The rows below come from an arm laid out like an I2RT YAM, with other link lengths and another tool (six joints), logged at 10 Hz.
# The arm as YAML. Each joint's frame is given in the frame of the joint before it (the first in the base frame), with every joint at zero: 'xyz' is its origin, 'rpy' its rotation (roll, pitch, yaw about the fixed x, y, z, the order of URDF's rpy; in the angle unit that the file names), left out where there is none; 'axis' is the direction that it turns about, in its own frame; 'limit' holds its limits. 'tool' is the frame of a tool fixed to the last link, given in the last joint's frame.
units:
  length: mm
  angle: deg
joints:
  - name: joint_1
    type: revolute
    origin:
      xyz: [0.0, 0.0, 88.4]
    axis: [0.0, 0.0, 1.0]
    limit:
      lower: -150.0
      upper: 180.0
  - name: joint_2
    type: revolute
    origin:
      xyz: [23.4, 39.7, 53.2]
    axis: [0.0, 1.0, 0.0]
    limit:
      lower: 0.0
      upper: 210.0
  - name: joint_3
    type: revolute
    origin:
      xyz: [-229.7, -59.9, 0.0]
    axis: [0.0, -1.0, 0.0]
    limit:
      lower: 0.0
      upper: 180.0
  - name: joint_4
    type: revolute
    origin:
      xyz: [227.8, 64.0, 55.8]
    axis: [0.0, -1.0, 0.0]
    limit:
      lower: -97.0
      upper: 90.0
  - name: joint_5
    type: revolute
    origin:
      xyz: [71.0, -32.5, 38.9]
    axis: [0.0, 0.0, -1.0]
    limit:
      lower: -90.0
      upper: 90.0
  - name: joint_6
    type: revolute
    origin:
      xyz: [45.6, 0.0, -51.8]
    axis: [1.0, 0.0, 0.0]
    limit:
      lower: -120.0
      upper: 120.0
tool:
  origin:
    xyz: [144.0, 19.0, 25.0]
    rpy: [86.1, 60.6, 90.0]
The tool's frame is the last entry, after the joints.
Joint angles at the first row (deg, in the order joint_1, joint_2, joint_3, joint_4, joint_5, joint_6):
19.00, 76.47, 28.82, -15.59, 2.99, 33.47
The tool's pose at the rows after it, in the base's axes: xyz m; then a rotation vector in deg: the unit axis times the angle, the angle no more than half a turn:
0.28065 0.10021 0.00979 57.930 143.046 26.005
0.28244 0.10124 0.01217 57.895 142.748 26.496
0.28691 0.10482 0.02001 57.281 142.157 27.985
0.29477 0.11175 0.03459 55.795 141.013 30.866
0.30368 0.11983 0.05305 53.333 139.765 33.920
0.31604 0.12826 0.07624 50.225 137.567 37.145
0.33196 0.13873 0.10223 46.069 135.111 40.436
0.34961 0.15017 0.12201 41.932 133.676 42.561
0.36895 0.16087 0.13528 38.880 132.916 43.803
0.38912 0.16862 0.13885 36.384 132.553 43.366
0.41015 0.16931 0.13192 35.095 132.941 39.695
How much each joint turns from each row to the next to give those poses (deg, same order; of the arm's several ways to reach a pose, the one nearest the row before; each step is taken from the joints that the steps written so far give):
-0.02, 0.02, 0.01, -0.03, 0.00, 0.01
0.00, -0.16, 0.31, -0.07, -0.13, 0.08
0.00, -0.72, 0.97, -0.54, -0.56, -0.14
0.02, -1.31, 1.59, -0.60, -1.11, -0.44
0.03, -1.40, 2.12, -0.84, -1.21, -1.01
0.00, -1.16, 2.62, -0.14, -0.98, -1.26
-0.05, 0.10, 3.50, 0.67, -1.20, -1.93
0.03, 2.50, 4.40, 0.94, -1.14, -2.19
-0.02, 4.12, 5.00, 0.82, -0.90, -1.74
0.02, 5.08, 4.51, 1.36, 0.09, -1.83
-0.03, 5.94, 4.74, 0.34, 2.15, -2.01

